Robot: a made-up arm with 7 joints. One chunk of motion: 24 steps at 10 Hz.
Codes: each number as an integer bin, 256 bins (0 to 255) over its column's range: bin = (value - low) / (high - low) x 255, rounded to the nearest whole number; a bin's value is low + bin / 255 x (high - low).
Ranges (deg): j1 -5..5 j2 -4..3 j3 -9..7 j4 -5..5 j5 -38..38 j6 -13..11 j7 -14..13
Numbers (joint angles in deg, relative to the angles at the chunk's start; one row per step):
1: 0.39 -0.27 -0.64 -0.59 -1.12 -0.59 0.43
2: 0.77 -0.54 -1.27 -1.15 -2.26 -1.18 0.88
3: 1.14 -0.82 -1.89 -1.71 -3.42 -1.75 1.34
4: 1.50 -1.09 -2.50 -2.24 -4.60 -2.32 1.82
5: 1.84 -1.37 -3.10 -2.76 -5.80 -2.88 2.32
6: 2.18 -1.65 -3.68 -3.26 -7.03 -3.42 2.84
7: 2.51 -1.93 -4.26 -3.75 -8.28 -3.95 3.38
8: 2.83 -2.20 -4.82 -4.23 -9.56 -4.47 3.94
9: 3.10 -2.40 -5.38 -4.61 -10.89 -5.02 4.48
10: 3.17 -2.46 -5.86 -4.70 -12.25 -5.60 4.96
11: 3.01 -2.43 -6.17 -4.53 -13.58 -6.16 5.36
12: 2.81 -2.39 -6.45 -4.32 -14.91 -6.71 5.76
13: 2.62 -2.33 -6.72 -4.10 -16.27 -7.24 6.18
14: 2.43 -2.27 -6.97 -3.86 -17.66 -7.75 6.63
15: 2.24 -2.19 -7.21 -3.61 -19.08 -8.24 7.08
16: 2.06 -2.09 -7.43 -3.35 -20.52 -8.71 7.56
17: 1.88 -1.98 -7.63 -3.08 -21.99 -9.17 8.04
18: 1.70 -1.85 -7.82 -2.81 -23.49 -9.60 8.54
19: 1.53 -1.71 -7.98 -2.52 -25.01 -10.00 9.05
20: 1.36 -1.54 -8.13 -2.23 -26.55 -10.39 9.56
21: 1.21 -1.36 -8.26 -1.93 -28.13 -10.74 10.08
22: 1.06 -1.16 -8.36 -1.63 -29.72 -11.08 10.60
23: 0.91 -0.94 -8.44 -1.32 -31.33 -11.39 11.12
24: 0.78 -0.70 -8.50 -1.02 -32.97 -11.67 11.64
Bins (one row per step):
1: 137 136 133 112 124 132 136
2: 147 126 123 98 120 126 141
3: 157 116 113 84 116 120 145
4: 166 106 104 70 112 113 149
5: 174 96 94 57 108 108 154
6: 183 86 85 44 104 102 159
7: 192 75 76 32 100 96 164
8: 200 66 67 20 95 91 169
9: 207 58 58 10 91 85 175
10: 208 56 50 8 86 79 179
11: 204 57 45 12 82 73 183
12: 199 59 41 17 77 67 187
13: 194 61 36 23 73 61 191
14: 189 63 32 29 68 56 195
15: 185 66 29 35 63 51 199
16: 180 70 25 42 59 46 204
17: 175 74 22 49 54 41 208
18: 171 78 19 56 49 36 213
19: 167 83 16 63 44 32 218
20: 162 90 14 71 38 28 223
21: 158 96 12 78 33 24 227
22: 155 103 10 86 28 20 232
23: 151 111 9 94 22 17 237
24: 147 120 8 101 17 14 242

